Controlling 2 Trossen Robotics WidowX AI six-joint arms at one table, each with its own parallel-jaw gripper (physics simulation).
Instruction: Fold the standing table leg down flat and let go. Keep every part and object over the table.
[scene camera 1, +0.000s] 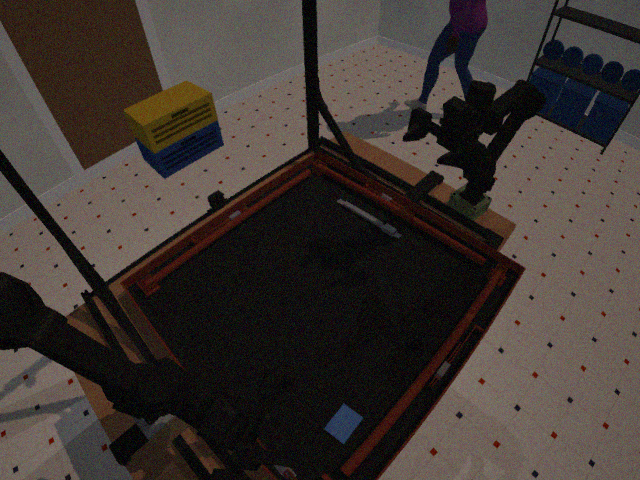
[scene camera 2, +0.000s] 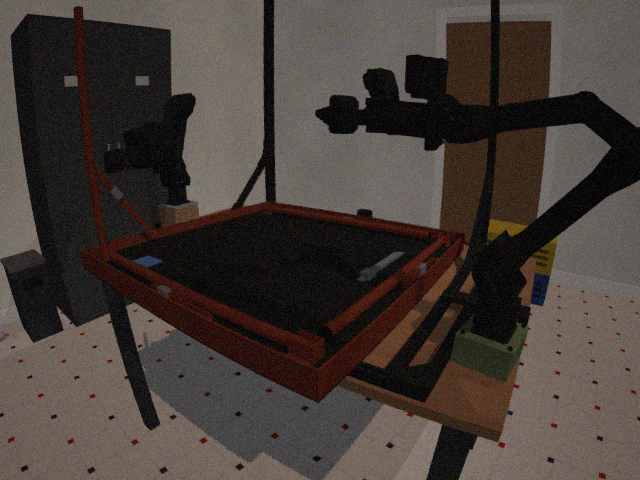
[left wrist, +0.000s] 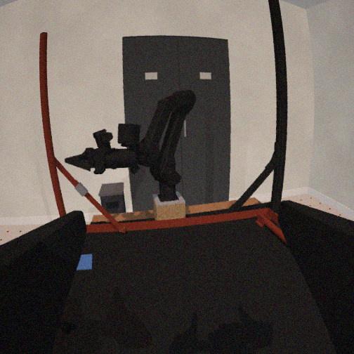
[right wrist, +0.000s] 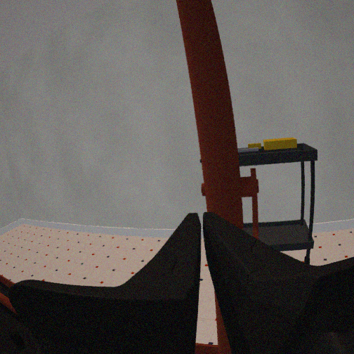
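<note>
The standing red leg rises upright from a corner of the upturned table, with a slanting red brace low on it. My right gripper is shut, with a thin gap between its fingertips and nothing held. The leg stands in front of the fingertips in the right wrist view; contact cannot be told. My left gripper is open and empty, high above the table's opposite side. The standing leg's shaft does not show in scene camera 1.
Red tubes lie along the other table edges. A blue square and a grey tool lie on the dark underside. Black posts stand beside the table.
</note>
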